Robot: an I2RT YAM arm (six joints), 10 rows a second.
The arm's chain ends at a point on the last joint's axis. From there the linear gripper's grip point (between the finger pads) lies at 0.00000 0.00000 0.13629 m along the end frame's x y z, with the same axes.
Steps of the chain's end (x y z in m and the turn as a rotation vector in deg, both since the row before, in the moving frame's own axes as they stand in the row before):
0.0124, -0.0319, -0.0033, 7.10, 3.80, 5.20
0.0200, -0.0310, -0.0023, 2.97, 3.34, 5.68
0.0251, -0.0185, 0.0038, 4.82, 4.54, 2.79
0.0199, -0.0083, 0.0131, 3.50, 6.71, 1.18
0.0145, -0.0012, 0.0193, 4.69, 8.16, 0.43
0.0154, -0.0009, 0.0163, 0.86, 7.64, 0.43
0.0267, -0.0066, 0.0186, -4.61, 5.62, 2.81
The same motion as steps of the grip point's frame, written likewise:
0.0222, -0.0483, -0.0046, 7.10, 3.80, 5.20
0.0283, -0.0377, -0.0027, 2.97, 3.34, 5.68
0.0361, -0.0297, 0.0029, 4.82, 4.54, 2.79
0.0359, -0.0164, 0.0119, 3.50, 6.71, 1.18
0.0339, -0.0122, 0.0175, 4.69, 8.16, 0.43
0.0335, -0.0029, 0.0151, 0.86, 7.64, 0.43
0.0398, 0.0047, 0.0175, -4.61, 5.62, 2.81

